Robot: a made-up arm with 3 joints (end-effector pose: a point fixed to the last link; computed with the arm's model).
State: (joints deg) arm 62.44 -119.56 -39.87
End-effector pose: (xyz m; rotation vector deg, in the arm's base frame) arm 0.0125 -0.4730 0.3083 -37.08 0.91 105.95
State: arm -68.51 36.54 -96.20
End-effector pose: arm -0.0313 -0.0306 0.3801 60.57 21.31 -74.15
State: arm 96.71 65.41 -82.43
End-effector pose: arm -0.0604 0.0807 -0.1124 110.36 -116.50 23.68
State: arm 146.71 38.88 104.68
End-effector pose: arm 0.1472 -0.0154 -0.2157 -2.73 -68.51 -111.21
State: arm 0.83 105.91 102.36
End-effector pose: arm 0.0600 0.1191 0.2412 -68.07 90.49 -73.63
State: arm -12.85 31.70 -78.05
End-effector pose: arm -0.2888 -0.0664 0.2270 72.07 -10.88 -34.73
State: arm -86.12 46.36 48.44
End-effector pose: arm 0.1342 -0.0074 0.3693 -72.07 95.57 -0.66
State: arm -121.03 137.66 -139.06
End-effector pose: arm -0.0416 0.0150 -0.1800 -14.30 -39.01 -55.46
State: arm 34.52 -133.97 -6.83
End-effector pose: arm 0.1613 -0.4034 0.3301 -36.48 -9.24 128.84
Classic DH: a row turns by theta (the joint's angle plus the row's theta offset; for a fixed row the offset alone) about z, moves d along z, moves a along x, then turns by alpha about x. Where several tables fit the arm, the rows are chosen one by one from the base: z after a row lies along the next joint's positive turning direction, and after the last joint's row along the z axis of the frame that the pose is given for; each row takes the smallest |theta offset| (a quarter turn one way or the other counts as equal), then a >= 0, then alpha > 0; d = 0 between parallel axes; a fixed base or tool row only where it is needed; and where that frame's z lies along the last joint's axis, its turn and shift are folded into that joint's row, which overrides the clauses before.
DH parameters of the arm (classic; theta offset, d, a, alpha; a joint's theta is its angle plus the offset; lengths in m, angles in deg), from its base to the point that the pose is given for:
base (fixed): 0 0.0765 0 90
joint 1: 0 0.2107 -0.0085 90
joint 2: 90 -0.1232 0.0304 -90
joint 3: 0 0.3366 0.0414 -90
tool (fixed): 90 -0.0007 0 0

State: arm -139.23 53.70 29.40
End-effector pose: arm 0.2915 0.0210 0.1391 -78.51 136.46 9.65
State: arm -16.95 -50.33 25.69
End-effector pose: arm -0.1226 -0.5132 0.2608 -16.43 4.35 52.38
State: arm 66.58 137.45 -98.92
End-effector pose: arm 0.0133 0.0341 0.3145 -90.57 116.07 57.11
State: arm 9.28 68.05 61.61
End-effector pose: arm -0.2047 0.0825 0.2045 -48.42 28.74 -64.70
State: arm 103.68 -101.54 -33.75
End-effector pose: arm -0.1256 -0.5276 0.1714 -63.64 -45.68 81.67
